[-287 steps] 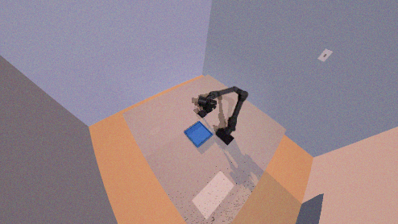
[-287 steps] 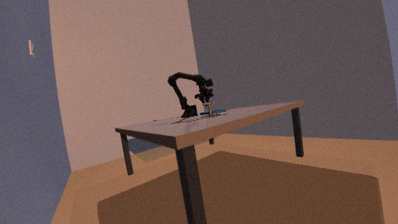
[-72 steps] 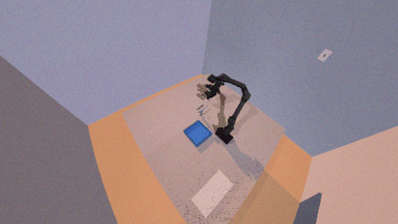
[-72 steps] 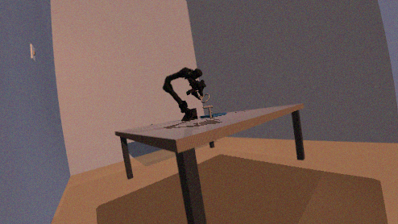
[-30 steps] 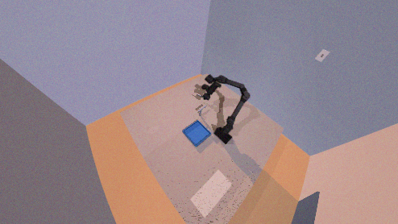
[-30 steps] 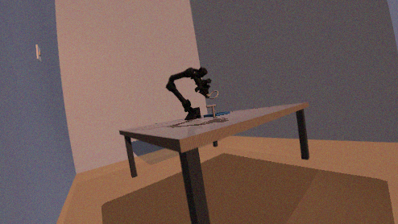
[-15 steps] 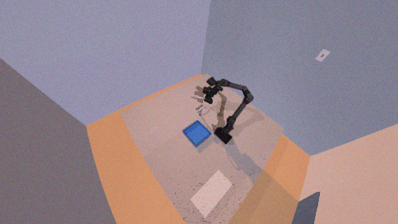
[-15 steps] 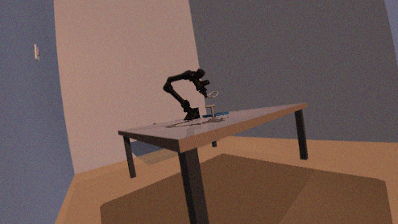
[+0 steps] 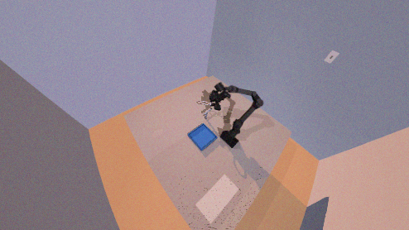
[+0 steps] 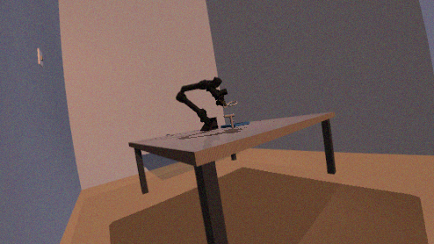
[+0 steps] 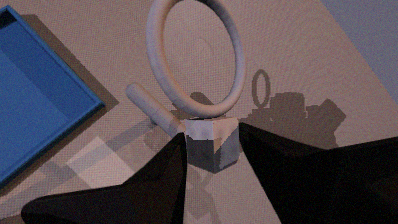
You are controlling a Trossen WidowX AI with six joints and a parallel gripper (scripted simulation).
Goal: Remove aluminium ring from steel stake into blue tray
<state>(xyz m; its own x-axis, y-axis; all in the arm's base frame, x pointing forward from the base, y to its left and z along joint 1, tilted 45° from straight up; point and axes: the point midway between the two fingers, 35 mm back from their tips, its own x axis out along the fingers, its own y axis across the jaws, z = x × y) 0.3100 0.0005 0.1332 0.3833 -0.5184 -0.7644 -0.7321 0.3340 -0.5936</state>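
Right now my gripper tip is 30 mm short of the aluminium ring, 30 mm to the right of it and 10 mm below it. Round my gripper tip: blue tray: 120 mm behind, 230 mm to the left, 160 mm below.
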